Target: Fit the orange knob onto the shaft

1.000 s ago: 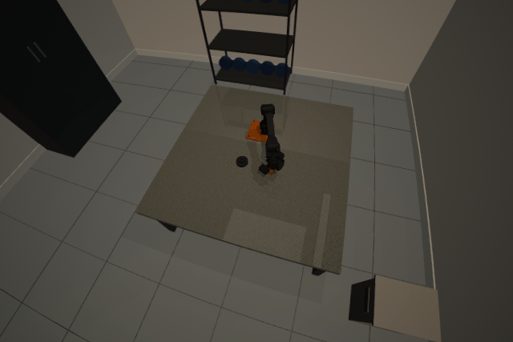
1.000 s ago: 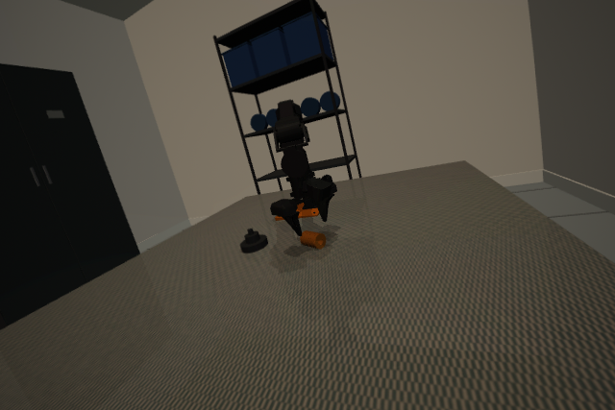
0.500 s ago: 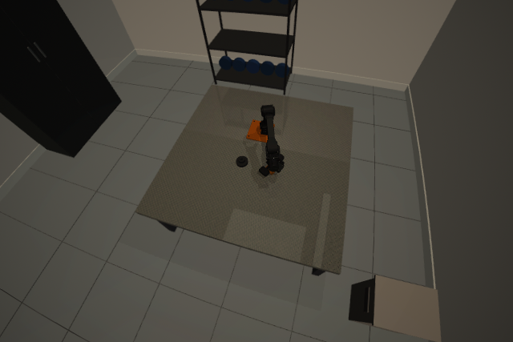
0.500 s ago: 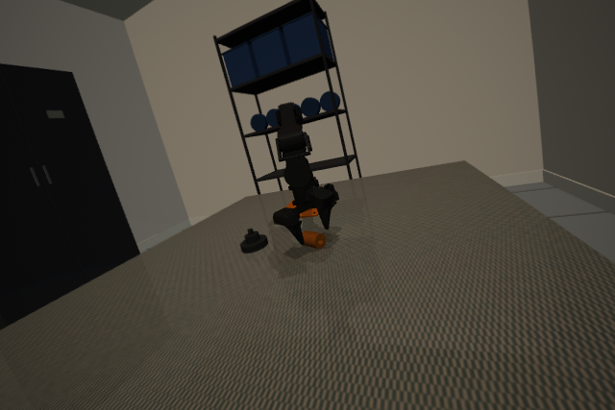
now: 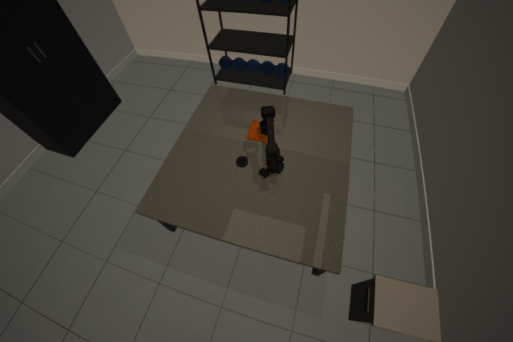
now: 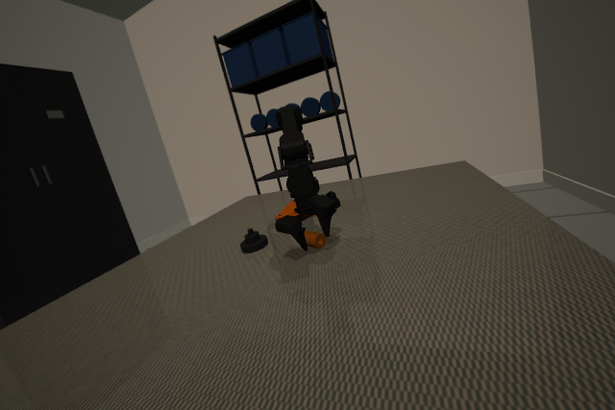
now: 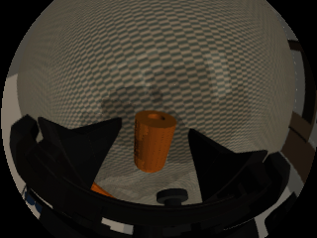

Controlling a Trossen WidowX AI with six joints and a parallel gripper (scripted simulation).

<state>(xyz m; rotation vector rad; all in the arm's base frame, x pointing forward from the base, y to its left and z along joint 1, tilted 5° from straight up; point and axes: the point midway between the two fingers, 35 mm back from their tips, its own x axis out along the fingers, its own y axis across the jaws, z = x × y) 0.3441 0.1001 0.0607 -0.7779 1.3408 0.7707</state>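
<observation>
Now: gripper tip 1 cm to the left of the orange knob, 1 cm below it and 1 cm past it. The rest, counted from my gripper tip: pedestal: 22 cm to the right, 5 cm behind, 2 cm above.
</observation>
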